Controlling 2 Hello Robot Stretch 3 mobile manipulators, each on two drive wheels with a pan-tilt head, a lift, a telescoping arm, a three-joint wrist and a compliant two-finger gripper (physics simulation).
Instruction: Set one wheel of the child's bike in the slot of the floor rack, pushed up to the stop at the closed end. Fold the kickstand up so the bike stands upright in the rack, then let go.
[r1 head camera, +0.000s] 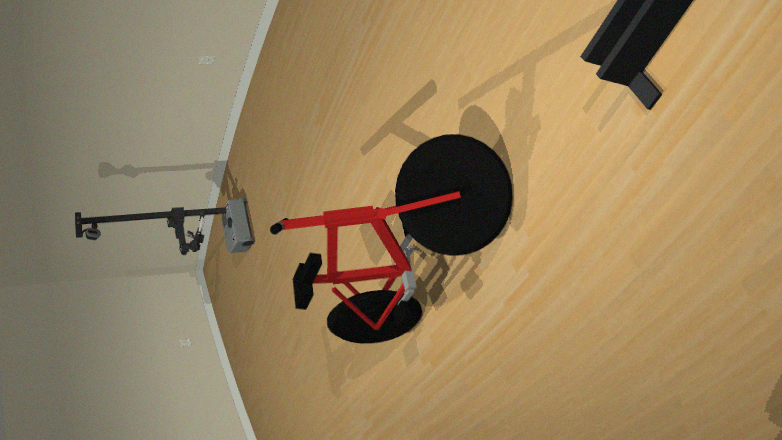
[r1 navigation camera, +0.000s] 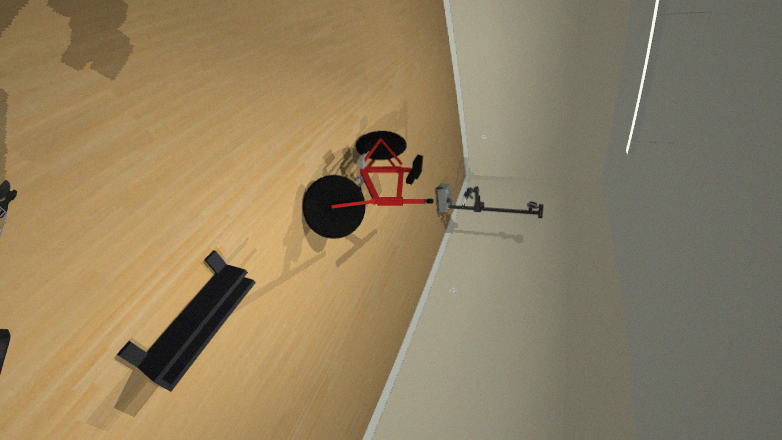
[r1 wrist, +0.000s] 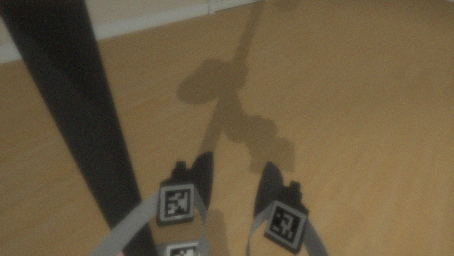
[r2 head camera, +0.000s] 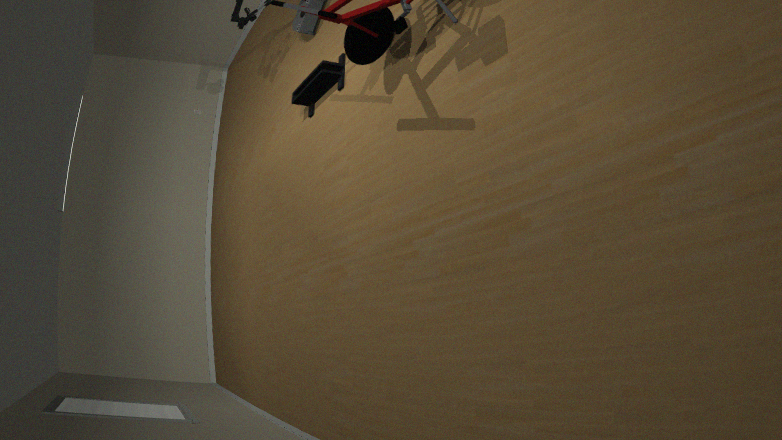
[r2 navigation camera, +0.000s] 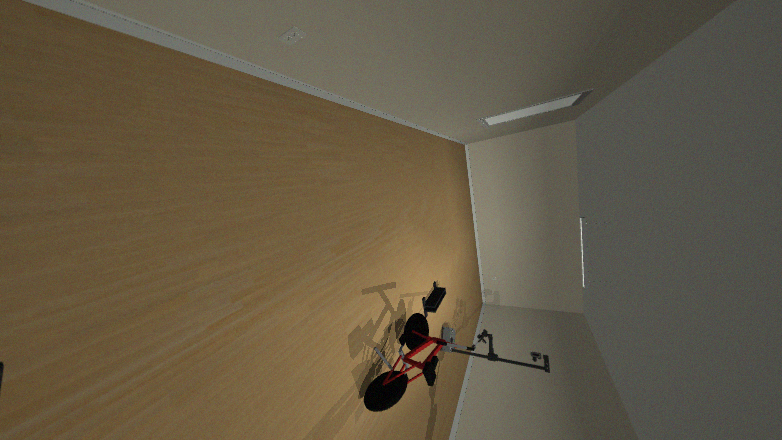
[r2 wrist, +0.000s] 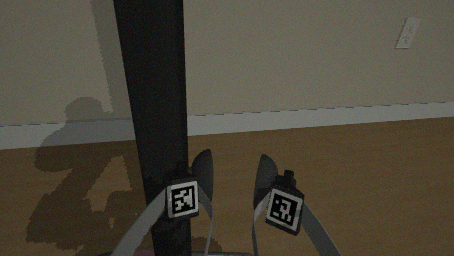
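The child's bike, with a red frame (r1 head camera: 358, 215) (r1 navigation camera: 389, 201) (r2 navigation camera: 419, 350), black wheels and a black seat (r1 head camera: 306, 281), stands on the floor apart from the rack. A grey rod that looks like its kickstand (r2 head camera: 447, 9) (r2 navigation camera: 383, 357) sticks out toward the floor. The black floor rack (r1 head camera: 637, 43) (r1 navigation camera: 191, 322) (r2 head camera: 317, 83) (r2 navigation camera: 435, 299) lies near the front wheel (r1 head camera: 453, 194) (r1 navigation camera: 334, 206), with no wheel in its slot; I cannot tell which end is closed. The r1 gripper (r1 wrist: 236, 165) is open and empty above the floor. The r2 gripper (r2 wrist: 235, 157) is open and empty, facing a wall.
Beyond the bike, robot r2 (r1 head camera: 238, 225) (r1 navigation camera: 444, 198) stands near a room corner in r1's views. Robot r1 (r2 navigation camera: 448, 333) (r2 head camera: 307, 19) stands beyond the bike and rack in r2's views. Walls with white baseboards (r1 head camera: 229, 128) (r2 navigation camera: 474, 218) edge the wooden floor (r1 head camera: 546, 328).
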